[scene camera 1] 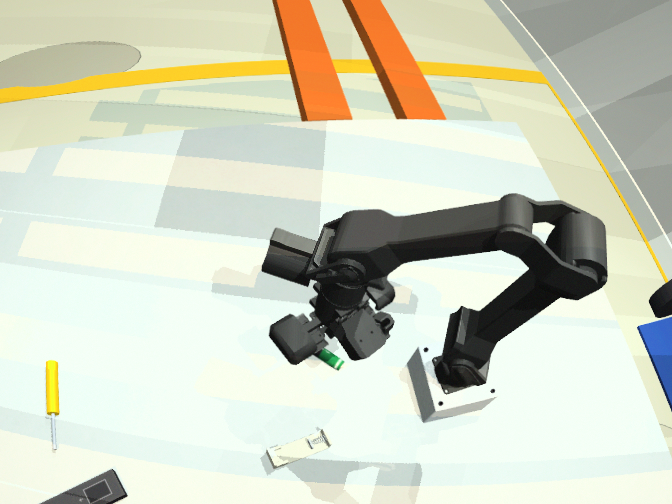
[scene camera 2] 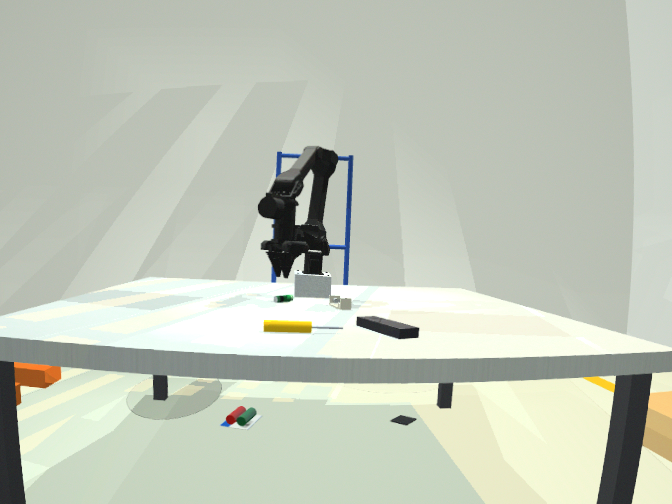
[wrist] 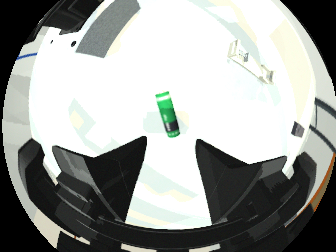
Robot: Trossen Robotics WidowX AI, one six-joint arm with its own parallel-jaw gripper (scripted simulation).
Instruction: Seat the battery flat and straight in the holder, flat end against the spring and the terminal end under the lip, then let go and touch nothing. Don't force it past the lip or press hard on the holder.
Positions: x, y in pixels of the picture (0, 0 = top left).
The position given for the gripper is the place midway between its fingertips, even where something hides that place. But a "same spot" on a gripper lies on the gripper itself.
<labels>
The gripper shows in scene camera 1, in scene camera 2 [282, 277] and in the wrist view. One and the same spot on the gripper: [scene camera 1: 318, 334] is [wrist: 276, 210].
</labels>
